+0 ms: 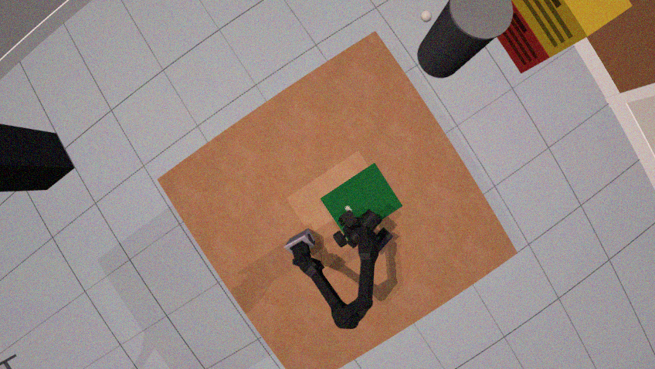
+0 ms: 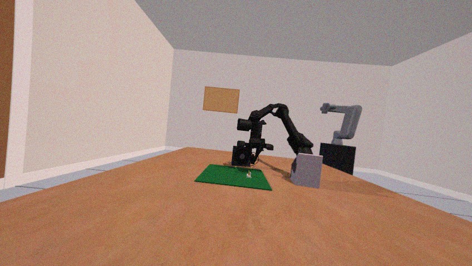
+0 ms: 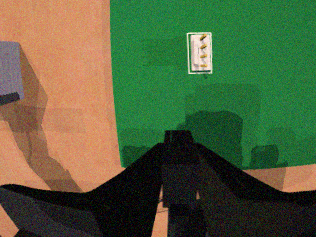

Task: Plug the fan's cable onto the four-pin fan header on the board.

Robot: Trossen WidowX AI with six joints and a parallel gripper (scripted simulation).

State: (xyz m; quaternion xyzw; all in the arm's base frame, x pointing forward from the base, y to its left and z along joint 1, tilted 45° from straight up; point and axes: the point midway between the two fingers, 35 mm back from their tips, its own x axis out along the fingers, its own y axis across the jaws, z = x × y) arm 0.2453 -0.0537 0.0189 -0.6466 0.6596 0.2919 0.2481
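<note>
Right now my gripper tip is 20 mm short of the white four-pin fan header, 60 mm to the right of it and 60 mm above it. The rest, counted from my gripper tip: dark fan: 60 mm ahead, 110 mm to the right; black plug: 10 mm to the right, 10 mm above; green board: 90 mm ahead, 60 mm to the left, 80 mm below.
</note>
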